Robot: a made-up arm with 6 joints. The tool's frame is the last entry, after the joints.
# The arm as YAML. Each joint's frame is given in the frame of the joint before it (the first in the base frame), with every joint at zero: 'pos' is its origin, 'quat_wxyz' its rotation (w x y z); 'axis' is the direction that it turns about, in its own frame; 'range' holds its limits. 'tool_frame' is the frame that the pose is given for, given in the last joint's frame.
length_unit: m
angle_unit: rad
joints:
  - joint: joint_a
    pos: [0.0, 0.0, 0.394]
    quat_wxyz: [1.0, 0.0, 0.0, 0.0]
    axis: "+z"
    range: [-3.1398, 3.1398]
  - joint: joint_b
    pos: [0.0, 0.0, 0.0]
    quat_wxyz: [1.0, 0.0, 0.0, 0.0]
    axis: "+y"
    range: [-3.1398, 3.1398]
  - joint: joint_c
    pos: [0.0, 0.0, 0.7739]
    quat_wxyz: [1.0, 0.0, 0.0, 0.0]
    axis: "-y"
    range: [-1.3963, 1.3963]
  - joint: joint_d
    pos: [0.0, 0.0, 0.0]
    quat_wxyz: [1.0, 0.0, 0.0, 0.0]
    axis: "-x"
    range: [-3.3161, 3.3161]
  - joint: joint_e
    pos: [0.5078, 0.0, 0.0]
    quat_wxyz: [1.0, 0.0, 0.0, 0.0]
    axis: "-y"
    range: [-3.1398, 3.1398]
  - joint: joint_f
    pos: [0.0, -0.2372, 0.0]
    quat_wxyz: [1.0, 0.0, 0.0, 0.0]
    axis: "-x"
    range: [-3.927, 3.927]
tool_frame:
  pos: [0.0, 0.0, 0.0]
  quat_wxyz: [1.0, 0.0, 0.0, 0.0]
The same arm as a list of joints. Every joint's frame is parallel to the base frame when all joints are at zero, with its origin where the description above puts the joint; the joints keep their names.
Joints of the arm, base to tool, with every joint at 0 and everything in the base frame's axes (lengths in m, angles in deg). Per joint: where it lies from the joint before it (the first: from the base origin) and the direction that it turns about. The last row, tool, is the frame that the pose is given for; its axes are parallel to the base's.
joint_a: axis 0 0 1 origin 0.0000 0.0000 0.3940
joint_b: axis 0 1 0 origin 0.0000 0.0000 0.0000
joint_c: axis 0 -1 0 origin 0.0000 0.0000 0.7739
joint_d: axis -1 0 0 origin 0.0000 0.0000 0.0000
joint_e: axis 0 -1 0 origin 0.5078 0.0000 0.0000
joint_f: axis -1 0 0 origin 0.0000 -0.2372 0.0000
tool: origin 0.0000 0.0000 0.0000
Joint limits (deg, base to tool): -179.90..179.90 -179.90..179.90 -80.00..80.00 -190.00..190.00 -179.90..179.90 -225.00..225.00

